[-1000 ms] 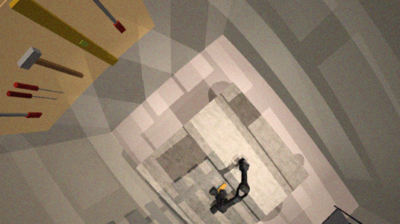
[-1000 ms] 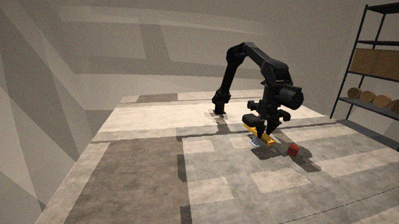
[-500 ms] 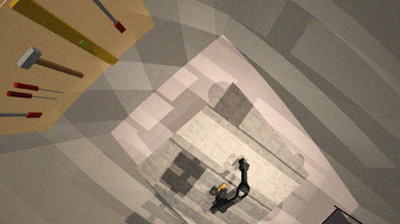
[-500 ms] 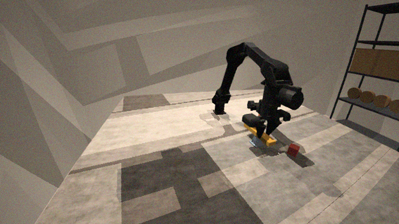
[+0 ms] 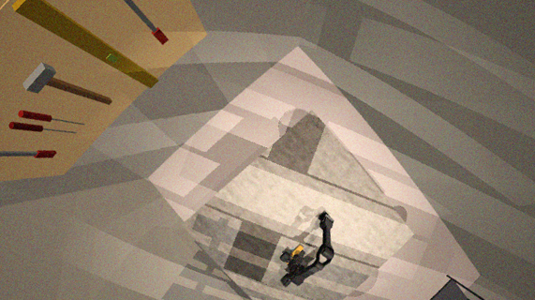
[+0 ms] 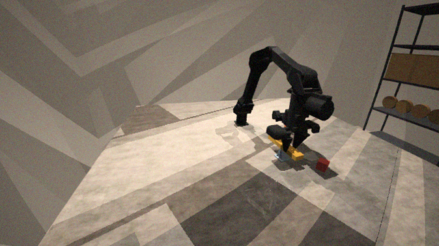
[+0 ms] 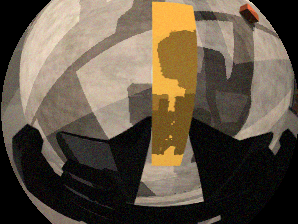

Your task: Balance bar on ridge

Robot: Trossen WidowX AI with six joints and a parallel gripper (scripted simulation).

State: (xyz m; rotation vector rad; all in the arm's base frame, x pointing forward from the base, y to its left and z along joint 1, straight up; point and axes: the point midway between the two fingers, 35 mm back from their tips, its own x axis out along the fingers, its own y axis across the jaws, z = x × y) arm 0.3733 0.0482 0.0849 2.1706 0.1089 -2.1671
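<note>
My gripper tip is 3 cm past the yellow bar.
</note>
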